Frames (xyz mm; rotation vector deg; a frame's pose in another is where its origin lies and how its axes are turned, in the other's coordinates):
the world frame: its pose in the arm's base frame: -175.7 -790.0 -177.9 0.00 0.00 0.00
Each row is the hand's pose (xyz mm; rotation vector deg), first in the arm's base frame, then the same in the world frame.
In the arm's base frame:
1: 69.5 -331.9 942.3 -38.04 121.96 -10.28
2: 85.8 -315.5 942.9 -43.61 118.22 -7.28
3: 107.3 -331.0 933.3 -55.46 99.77 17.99
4: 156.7 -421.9 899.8 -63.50 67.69 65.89
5: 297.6 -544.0 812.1 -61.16 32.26 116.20
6: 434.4 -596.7 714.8 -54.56 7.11 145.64
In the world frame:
1: 245.2 458.1 1120.2 -38.04 121.96 -10.28
2: 261.5 474.5 1120.8 -43.61 118.22 -7.28
3: 283.0 459.0 1111.2 -55.46 99.77 17.99
4: 332.4 368.1 1077.7 -63.50 67.69 65.89
5: 473.3 246.0 990.0 -61.16 32.26 116.20
6: 610.1 193.3 892.7 -54.56 7.11 145.64

